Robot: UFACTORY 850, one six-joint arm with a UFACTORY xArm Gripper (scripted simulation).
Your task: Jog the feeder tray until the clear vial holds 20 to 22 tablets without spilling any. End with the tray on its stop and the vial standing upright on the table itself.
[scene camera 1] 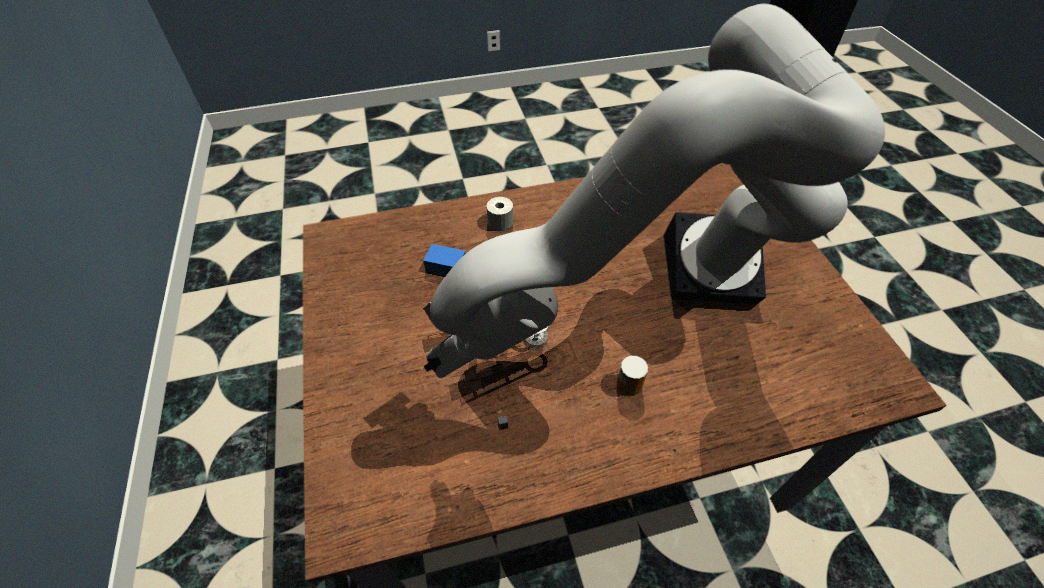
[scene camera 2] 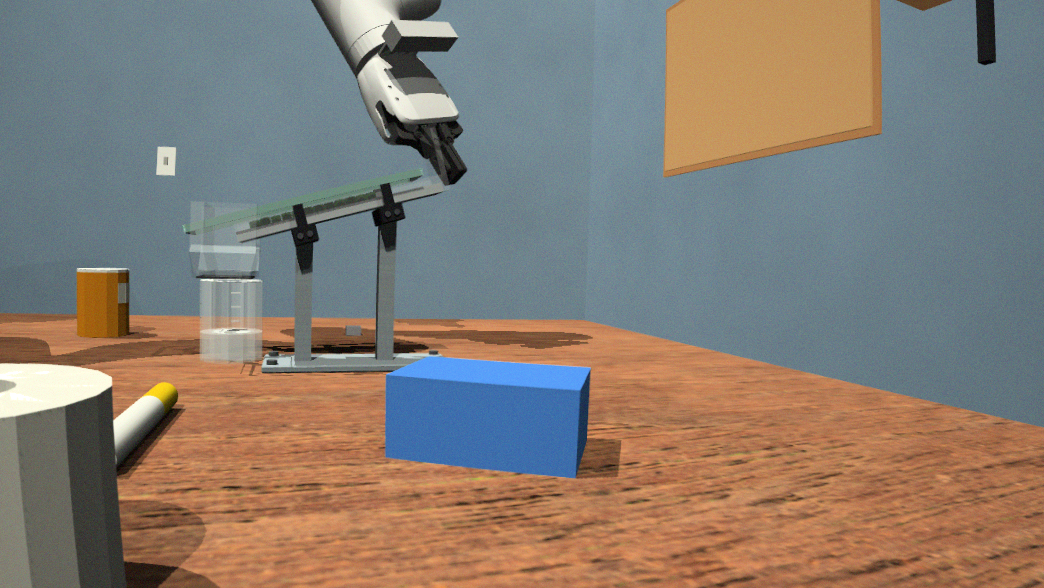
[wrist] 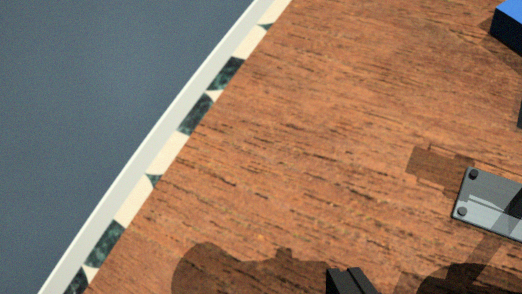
Observation:
In view: the gripper (scene camera 2: 456,178), a clear vial (scene camera 2: 231,310), an orange jar (scene camera 2: 102,293), a yellow-tipped marker (scene camera 2: 130,427), a white roll (scene camera 2: 67,520) and a blue block (scene camera 2: 525,418).
The blue block shows as well in scene camera 1 (scene camera 1: 440,259). The gripper shows as well in scene camera 1 (scene camera 1: 433,364). The wrist view does not show the clear vial: it is out of frame. The wrist view does not show the orange jar: it is out of frame.

